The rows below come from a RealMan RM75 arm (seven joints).
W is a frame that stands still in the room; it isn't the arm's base.
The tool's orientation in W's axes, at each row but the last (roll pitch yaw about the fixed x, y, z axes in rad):
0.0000 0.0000 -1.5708
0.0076 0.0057 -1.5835
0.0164 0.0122 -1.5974
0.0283 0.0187 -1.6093
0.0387 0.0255 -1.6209
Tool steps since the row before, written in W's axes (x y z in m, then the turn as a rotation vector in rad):
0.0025 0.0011 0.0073 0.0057 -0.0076 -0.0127
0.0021 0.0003 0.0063 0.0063 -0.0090 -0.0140
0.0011 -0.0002 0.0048 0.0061 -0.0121 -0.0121
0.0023 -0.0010 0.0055 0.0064 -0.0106 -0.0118
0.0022 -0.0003 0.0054 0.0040 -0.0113 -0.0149
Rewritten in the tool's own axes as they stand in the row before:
-0.0011 0.0025 0.0073 0.0076 0.0057 -0.0127
-0.0004 0.0021 0.0063 0.0090 0.0063 -0.0140
0.0001 0.0012 0.0048 0.0121 0.0062 -0.0121
0.0008 0.0025 0.0054 0.0106 0.0065 -0.0118
0.0001 0.0024 0.0053 0.0115 0.0040 -0.0148

